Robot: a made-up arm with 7 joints.
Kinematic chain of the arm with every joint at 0, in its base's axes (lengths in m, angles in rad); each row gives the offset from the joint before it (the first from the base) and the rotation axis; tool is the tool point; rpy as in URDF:
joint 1: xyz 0 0 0.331 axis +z
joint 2: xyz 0 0 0 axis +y
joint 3: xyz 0 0 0.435 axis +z
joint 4: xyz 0.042 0 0 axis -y
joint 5: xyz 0.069 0 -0.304 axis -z
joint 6: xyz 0 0 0 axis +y
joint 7: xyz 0.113 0 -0.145 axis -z
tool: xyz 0 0 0 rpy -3.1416 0 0
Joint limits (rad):
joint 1: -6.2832..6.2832
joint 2: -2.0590..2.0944
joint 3: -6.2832..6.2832
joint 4: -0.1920..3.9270
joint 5: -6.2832..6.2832
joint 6: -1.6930..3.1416
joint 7: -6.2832..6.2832
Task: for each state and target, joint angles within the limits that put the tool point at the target. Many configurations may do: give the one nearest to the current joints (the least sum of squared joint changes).
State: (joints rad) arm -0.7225 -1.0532 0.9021 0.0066 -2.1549 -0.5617 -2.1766
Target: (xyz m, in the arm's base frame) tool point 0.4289 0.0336 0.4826
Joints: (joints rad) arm -1.7834 -0.9620 1.1149 0.8608 -1.7717 -0.1697 -2.1766
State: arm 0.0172 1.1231 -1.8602 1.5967 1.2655 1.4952 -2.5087
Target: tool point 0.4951 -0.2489 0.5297
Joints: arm 0.4991 1.0825 -1.9539 1.4039 1.1413 1.7098 -2.5087
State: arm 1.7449 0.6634 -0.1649 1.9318 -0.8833 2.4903 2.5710
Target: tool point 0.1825 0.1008 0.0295
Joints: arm 1.2166 1.7534 -0.1362 1.0829 -0.5682 2.1505 2.5710
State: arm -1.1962 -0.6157 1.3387 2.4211 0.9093 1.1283 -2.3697
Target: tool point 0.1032 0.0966 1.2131
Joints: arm -1.2049 0.0043 1.3360 2.9743 0.9187 1.2913 -2.3697
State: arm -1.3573 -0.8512 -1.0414 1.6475 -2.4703 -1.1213 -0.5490
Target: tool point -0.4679 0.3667 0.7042
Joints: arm -1.2640 -1.2545 -1.3416 2.1554 -2.3870 -0.6163 -0.5490
